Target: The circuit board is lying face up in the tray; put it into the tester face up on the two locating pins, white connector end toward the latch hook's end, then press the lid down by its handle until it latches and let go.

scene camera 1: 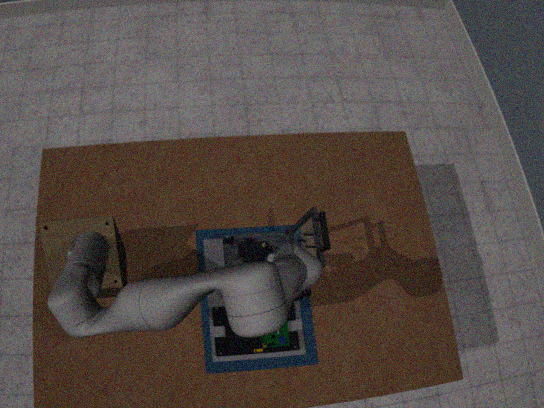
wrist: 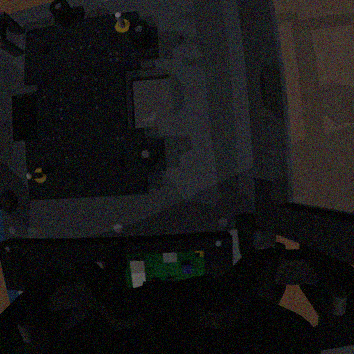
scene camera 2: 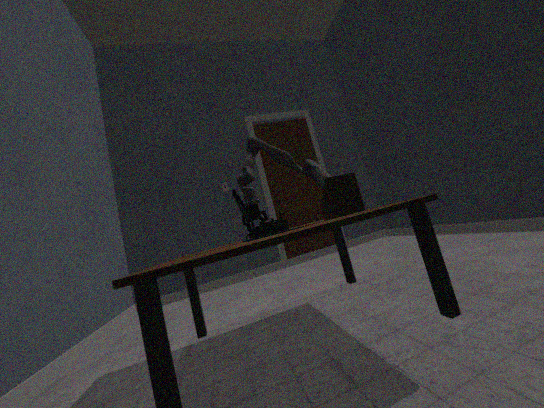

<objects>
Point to a tester lid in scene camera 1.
305, 232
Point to a tester lid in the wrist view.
292, 61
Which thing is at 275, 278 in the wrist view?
My gripper.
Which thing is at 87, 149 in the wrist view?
A tester plate.
</objects>
